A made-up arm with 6 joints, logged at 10 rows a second.
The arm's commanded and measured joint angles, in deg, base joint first. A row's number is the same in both.
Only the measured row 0 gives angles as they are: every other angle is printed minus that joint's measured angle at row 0.
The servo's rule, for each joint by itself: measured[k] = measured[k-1] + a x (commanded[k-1-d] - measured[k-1]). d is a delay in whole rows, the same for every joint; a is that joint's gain. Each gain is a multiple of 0.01, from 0.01 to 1. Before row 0 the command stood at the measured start. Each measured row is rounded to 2 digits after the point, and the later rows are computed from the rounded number. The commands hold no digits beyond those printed.
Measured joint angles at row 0:
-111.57 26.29 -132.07 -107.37 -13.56 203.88
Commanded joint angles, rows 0 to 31:
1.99 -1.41 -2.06 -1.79 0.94 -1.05
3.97 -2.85 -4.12 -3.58 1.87 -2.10
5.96 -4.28 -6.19 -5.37 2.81 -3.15
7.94 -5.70 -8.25 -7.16 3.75 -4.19
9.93 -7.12 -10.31 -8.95 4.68 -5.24
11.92 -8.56 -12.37 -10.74 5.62 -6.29
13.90 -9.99 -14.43 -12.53 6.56 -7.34
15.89 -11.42 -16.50 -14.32 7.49 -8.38
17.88 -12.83 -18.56 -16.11 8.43 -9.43
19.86 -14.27 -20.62 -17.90 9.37 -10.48
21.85 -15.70 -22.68 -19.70 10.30 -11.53
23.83 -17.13 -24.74 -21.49 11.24 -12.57
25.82 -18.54 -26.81 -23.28 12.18 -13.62
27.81 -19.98 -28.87 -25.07 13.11 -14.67
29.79 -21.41 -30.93 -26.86 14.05 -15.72
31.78 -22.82 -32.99 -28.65 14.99 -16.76
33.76 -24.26 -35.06 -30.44 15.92 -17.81
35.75 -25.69 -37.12 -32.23 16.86 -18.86
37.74 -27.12 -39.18 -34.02 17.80 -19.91
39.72 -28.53 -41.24 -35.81 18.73 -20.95
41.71 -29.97 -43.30 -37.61 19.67 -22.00
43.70 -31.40 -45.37 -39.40 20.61 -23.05
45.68 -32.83 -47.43 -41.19 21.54 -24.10
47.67 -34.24 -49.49 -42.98 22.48 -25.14
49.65 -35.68 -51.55 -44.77 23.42 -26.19
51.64 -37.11 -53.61 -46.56 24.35 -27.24
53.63 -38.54 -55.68 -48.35 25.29 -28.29
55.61 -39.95 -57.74 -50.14 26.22 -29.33
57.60 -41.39 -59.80 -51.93 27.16 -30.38
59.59 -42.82 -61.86 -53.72 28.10 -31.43
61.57 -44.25 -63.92 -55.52 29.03 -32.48
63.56 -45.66 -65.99 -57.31 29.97 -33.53
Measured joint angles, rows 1 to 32:
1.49 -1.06 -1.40 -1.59 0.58 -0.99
3.35 -2.40 -3.25 -3.36 1.38 -2.03
5.31 -3.81 -5.25 -5.15 2.27 -3.08
7.28 -5.23 -7.29 -6.94 3.19 -4.12
9.27 -6.65 -9.34 -8.73 4.11 -5.17
11.26 -8.08 -11.40 -10.52 5.05 -6.22
13.24 -9.51 -13.46 -12.31 5.99 -7.27
15.23 -10.94 -15.53 -14.10 6.92 -8.31
17.22 -12.36 -17.59 -15.89 7.86 -9.36
19.20 -13.79 -19.65 -17.68 8.80 -10.41
21.19 -15.22 -21.71 -19.48 9.73 -11.46
23.17 -16.65 -23.77 -21.27 10.67 -12.50
25.16 -18.07 -25.84 -23.06 11.61 -13.55
27.15 -19.50 -27.90 -24.85 12.54 -14.60
29.13 -20.93 -29.96 -26.64 13.48 -15.65
31.12 -22.35 -32.02 -28.43 14.42 -16.69
33.10 -23.78 -34.09 -30.22 15.35 -17.74
35.09 -25.21 -36.15 -32.01 16.29 -18.79
37.08 -26.64 -38.21 -33.80 17.23 -19.84
39.06 -28.06 -40.27 -35.59 18.16 -20.88
41.05 -29.49 -42.33 -37.39 19.10 -21.93
43.04 -30.92 -44.40 -39.18 20.04 -22.98
45.02 -32.35 -46.46 -40.97 20.97 -24.03
47.01 -33.77 -48.52 -42.76 21.91 -25.07
48.99 -35.20 -50.58 -44.55 22.85 -26.12
50.98 -36.63 -52.64 -46.34 23.78 -27.17
52.97 -38.06 -54.71 -48.13 24.72 -28.22
54.95 -39.48 -56.77 -49.92 25.65 -29.26
56.94 -40.91 -58.83 -51.71 26.59 -30.31
58.93 -42.34 -60.89 -53.50 27.53 -31.36
60.91 -43.77 -62.95 -55.30 28.46 -32.41
62.90 -45.19 -65.02 -57.09 29.40 -33.46
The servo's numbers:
d 0
a 0.75 0.75 0.68 0.89 0.62 0.94

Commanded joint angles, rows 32 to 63:
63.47 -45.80 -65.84 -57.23 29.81 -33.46
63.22 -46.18 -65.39 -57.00 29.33 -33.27
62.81 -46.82 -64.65 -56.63 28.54 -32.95
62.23 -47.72 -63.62 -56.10 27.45 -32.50
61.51 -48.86 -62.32 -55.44 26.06 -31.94
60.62 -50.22 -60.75 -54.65 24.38 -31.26
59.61 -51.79 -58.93 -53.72 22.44 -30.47
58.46 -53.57 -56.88 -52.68 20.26 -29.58
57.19 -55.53 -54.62 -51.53 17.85 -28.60
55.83 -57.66 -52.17 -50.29 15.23 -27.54
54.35 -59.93 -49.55 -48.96 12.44 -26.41
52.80 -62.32 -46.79 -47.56 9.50 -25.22
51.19 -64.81 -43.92 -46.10 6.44 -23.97
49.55 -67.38 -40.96 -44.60 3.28 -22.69
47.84 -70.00 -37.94 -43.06 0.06 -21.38
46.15 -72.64 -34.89 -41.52 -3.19 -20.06
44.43 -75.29 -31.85 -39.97 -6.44 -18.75
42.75 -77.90 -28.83 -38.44 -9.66 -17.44
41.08 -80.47 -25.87 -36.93 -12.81 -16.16
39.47 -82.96 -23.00 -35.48 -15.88 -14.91
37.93 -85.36 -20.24 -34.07 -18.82 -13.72
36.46 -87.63 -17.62 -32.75 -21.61 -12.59
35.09 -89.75 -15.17 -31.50 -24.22 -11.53
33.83 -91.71 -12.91 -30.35 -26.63 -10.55
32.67 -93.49 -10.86 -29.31 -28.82 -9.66
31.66 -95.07 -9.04 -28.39 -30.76 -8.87
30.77 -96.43 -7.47 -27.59 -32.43 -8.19
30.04 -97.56 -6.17 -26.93 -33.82 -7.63
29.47 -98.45 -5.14 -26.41 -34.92 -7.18
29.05 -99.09 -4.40 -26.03 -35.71 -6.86
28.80 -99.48 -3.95 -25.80 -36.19 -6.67
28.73 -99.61 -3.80 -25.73 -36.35 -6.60
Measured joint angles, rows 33 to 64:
63.33 -45.65 -65.58 -57.21 29.65 -33.46
63.25 -46.05 -65.45 -57.02 29.45 -33.28
62.92 -46.63 -64.91 -56.67 28.89 -32.97
62.40 -47.45 -64.03 -56.16 28.00 -32.53
61.73 -48.51 -62.87 -55.52 26.80 -31.98
60.90 -49.79 -61.43 -54.75 25.30 -31.30
59.93 -51.29 -59.73 -53.83 23.53 -30.52
58.83 -53.00 -57.79 -52.81 21.50 -29.64
57.60 -54.90 -55.63 -51.67 19.24 -28.66
56.27 -56.97 -53.28 -50.44 16.75 -27.61
54.83 -59.19 -50.74 -49.12 14.08 -26.48
53.31 -61.54 -48.05 -47.73 11.24 -25.30
51.72 -63.99 -45.24 -46.28 8.26 -24.05
50.09 -66.53 -42.33 -44.78 5.17 -22.77
48.40 -69.13 -39.34 -43.25 2.00 -21.46
46.71 -71.76 -36.31 -41.71 -1.22 -20.14
45.00 -74.41 -33.28 -40.16 -4.46 -18.83
43.31 -77.03 -30.25 -38.63 -7.68 -17.52
41.64 -79.61 -27.27 -37.12 -10.86 -16.24
40.01 -82.12 -24.37 -35.66 -13.97 -14.99
38.45 -84.55 -21.56 -34.24 -16.98 -13.80
36.96 -86.86 -18.88 -32.91 -19.85 -12.66
35.56 -89.03 -16.36 -31.66 -22.56 -11.60
34.26 -91.04 -14.01 -30.49 -25.08 -10.61
33.07 -92.88 -11.87 -29.44 -27.40 -9.72
32.01 -94.52 -9.95 -28.51 -29.48 -8.92
31.08 -95.95 -8.26 -27.69 -31.31 -8.23
30.30 -97.16 -6.84 -27.01 -32.87 -7.67
29.68 -98.13 -5.68 -26.48 -34.14 -7.21
29.21 -98.85 -4.81 -26.08 -35.11 -6.88
28.90 -99.32 -4.23 -25.83 -35.78 -6.68
28.77 -99.54 -3.94 -25.74 -36.13 -6.60

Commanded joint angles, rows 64 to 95:
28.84 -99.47 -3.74 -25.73 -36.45 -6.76
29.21 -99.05 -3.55 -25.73 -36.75 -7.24
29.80 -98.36 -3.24 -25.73 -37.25 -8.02
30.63 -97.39 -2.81 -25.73 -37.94 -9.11
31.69 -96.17 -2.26 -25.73 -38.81 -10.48
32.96 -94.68 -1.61 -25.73 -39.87 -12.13
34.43 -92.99 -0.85 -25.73 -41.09 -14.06
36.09 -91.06 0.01 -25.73 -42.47 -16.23
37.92 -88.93 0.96 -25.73 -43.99 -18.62
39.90 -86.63 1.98 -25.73 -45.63 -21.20
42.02 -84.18 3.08 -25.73 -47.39 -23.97
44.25 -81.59 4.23 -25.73 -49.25 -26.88
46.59 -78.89 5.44 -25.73 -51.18 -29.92
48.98 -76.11 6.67 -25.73 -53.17 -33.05
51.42 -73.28 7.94 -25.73 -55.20 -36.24
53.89 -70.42 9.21 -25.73 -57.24 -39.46
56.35 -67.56 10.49 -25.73 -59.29 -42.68
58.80 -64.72 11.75 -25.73 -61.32 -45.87
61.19 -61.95 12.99 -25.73 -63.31 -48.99
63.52 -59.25 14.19 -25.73 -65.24 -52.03
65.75 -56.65 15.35 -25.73 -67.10 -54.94
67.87 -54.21 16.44 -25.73 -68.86 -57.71
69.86 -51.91 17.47 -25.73 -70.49 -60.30
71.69 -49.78 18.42 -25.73 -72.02 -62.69
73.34 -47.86 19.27 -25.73 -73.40 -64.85
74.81 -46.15 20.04 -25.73 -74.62 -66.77
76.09 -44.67 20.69 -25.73 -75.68 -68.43
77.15 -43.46 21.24 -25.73 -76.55 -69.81
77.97 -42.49 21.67 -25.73 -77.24 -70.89
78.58 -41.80 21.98 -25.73 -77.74 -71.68
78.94 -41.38 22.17 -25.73 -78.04 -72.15
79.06 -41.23 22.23 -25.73 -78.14 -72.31
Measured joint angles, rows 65 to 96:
28.82 -99.49 -3.80 -25.73 -36.33 -6.75
29.11 -99.16 -3.63 -25.73 -36.59 -7.21
29.63 -98.56 -3.36 -25.73 -37.00 -7.97
30.38 -97.68 -2.99 -25.73 -37.58 -9.04
31.36 -96.55 -2.49 -25.73 -38.34 -10.39
32.56 -95.15 -1.89 -25.73 -39.29 -12.03
33.96 -93.53 -1.18 -25.73 -40.41 -13.94
35.56 -91.68 -0.37 -25.73 -41.69 -16.09
37.33 -89.62 0.53 -25.73 -43.12 -18.47
39.26 -87.38 1.52 -25.73 -44.68 -21.04
41.33 -84.98 2.58 -25.73 -46.36 -23.79
43.52 -82.44 3.70 -25.73 -48.15 -26.69
45.82 -79.78 4.88 -25.73 -50.03 -29.73
48.19 -77.03 6.10 -25.73 -51.98 -32.85
50.61 -74.22 7.35 -25.73 -53.98 -36.04
53.07 -71.37 8.61 -25.73 -56.00 -39.25
55.53 -68.51 9.89 -25.73 -58.04 -42.47
57.98 -65.67 11.15 -25.73 -60.07 -45.67
60.39 -62.88 12.40 -25.73 -62.08 -48.79
62.74 -60.16 13.62 -25.73 -64.04 -51.84
65.00 -57.53 14.80 -25.73 -65.94 -54.75
67.15 -55.04 15.92 -25.73 -67.75 -57.53
69.18 -52.69 16.97 -25.73 -69.45 -60.13
71.06 -50.51 17.96 -25.73 -71.04 -62.54
72.77 -48.52 18.85 -25.73 -72.50 -64.71
74.30 -46.74 19.66 -25.73 -73.81 -66.65
75.64 -45.19 20.36 -25.73 -74.97 -68.32
76.77 -43.89 20.96 -25.73 -75.95 -69.72
77.67 -42.84 21.44 -25.73 -76.75 -70.82
78.35 -42.06 21.81 -25.73 -77.36 -71.63
78.79 -41.55 22.05 -25.73 -77.78 -72.12
78.99 -41.31 22.17 -25.73 -78.00 -72.30

